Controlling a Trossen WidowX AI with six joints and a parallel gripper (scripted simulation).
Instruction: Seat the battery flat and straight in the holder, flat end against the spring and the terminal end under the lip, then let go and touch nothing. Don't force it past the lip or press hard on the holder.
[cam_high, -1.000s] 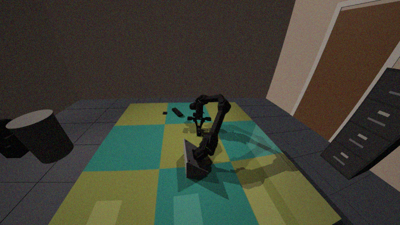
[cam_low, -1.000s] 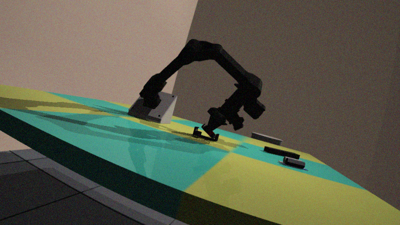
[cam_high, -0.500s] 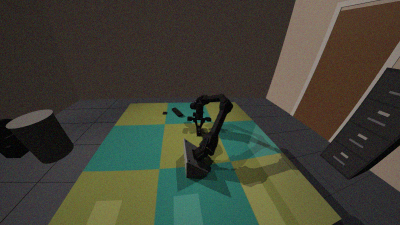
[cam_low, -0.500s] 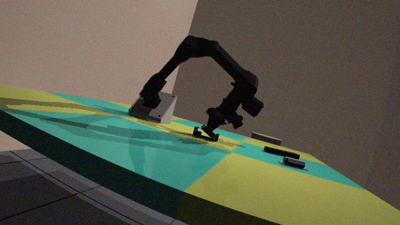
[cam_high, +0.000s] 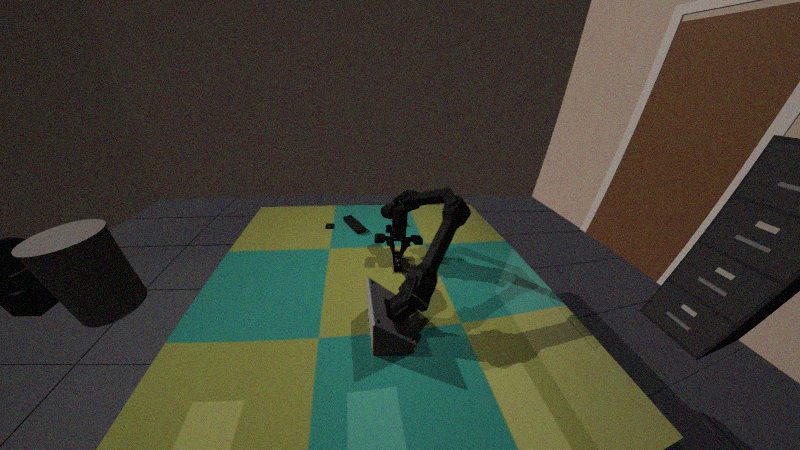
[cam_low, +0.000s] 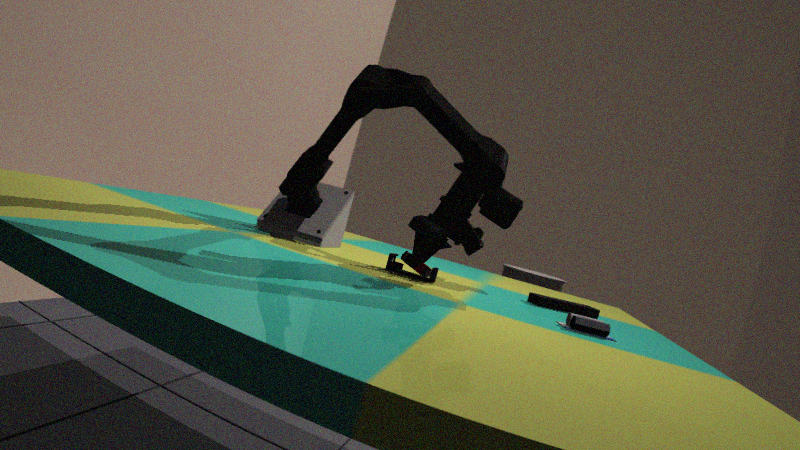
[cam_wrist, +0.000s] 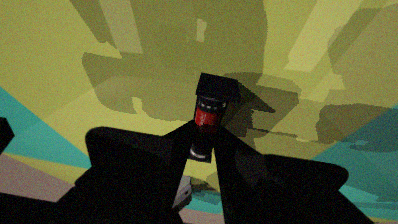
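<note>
The battery is 1 cm above my gripper tip. The rest, counted from my gripper tip: black bar 31 cm ahead, 16 cm to the left.
</note>
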